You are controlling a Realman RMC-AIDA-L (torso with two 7-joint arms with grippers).
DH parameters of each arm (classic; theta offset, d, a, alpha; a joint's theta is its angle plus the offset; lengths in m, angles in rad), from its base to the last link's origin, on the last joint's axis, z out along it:
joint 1: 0 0.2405 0 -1.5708
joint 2: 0 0 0 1.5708
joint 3: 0 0.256 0 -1.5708
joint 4: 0 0 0 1.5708
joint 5: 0 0.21 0 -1.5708
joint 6: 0 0 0 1.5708
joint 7: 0 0.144 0 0
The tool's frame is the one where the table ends.
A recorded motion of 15 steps. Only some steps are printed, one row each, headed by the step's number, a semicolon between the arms.
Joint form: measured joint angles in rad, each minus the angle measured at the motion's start. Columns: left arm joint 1, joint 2, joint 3, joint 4, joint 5, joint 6, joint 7; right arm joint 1, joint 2, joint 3, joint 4, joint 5, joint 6, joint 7.
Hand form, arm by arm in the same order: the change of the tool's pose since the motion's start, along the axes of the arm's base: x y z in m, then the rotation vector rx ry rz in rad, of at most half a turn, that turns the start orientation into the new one. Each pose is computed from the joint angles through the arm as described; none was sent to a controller.
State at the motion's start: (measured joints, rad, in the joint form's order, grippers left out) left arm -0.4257 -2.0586 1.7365 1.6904 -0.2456 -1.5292 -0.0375; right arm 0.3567 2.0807 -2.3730 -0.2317 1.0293 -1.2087 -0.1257
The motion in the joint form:
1: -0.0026 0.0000 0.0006 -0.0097 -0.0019 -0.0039 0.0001; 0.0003 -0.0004 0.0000 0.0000 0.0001 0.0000 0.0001
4: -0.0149 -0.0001 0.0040 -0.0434 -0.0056 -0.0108 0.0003; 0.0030 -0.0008 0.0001 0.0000 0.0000 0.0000 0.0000
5: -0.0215 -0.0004 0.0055 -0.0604 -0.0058 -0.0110 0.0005; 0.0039 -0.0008 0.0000 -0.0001 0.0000 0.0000 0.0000
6: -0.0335 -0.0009 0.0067 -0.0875 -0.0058 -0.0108 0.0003; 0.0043 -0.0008 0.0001 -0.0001 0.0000 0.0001 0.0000
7: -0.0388 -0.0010 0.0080 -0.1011 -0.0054 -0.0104 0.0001; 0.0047 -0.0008 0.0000 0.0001 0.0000 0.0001 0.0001
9: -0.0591 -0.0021 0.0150 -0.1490 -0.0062 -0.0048 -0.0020; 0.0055 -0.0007 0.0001 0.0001 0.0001 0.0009 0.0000
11: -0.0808 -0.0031 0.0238 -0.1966 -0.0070 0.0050 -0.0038; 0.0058 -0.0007 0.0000 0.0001 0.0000 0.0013 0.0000
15: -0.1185 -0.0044 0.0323 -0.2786 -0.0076 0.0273 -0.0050; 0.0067 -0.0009 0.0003 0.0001 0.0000 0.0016 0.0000
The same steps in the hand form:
1: -0.0016 -0.0003 -0.0012 -0.0071 0.0038 0.0085; 0.0000 0.0001 0.0002 0.0002 -0.0002 0.0002
4: -0.0058 -0.0002 -0.0051 -0.0274 0.0167 0.0292; -0.0007 0.0011 0.0004 0.0004 -0.0007 0.0030
5: -0.0076 0.0004 -0.0070 -0.0349 0.0230 0.0368; -0.0010 0.0014 0.0003 0.0003 -0.0007 0.0040
6: -0.0100 0.0018 -0.0097 -0.0450 0.0325 0.0478; -0.0012 0.0015 0.0003 0.0003 -0.0006 0.0042
7: -0.0115 0.0023 -0.0110 -0.0501 0.0379 0.0536; -0.0012 0.0017 0.0003 0.0002 -0.0007 0.0046
9: -0.0153 0.0043 -0.0166 -0.0679 0.0536 0.0691; -0.0014 0.0019 0.0002 -0.0002 -0.0007 0.0047
11: -0.0184 0.0068 -0.0223 -0.0844 0.0691 0.0789; -0.0015 0.0020 0.0002 -0.0006 -0.0008 0.0048
15: -0.0237 0.0121 -0.0303 -0.1043 0.0932 0.0932; -0.0017 0.0024 0.0003 -0.0005 -0.0009 0.0053

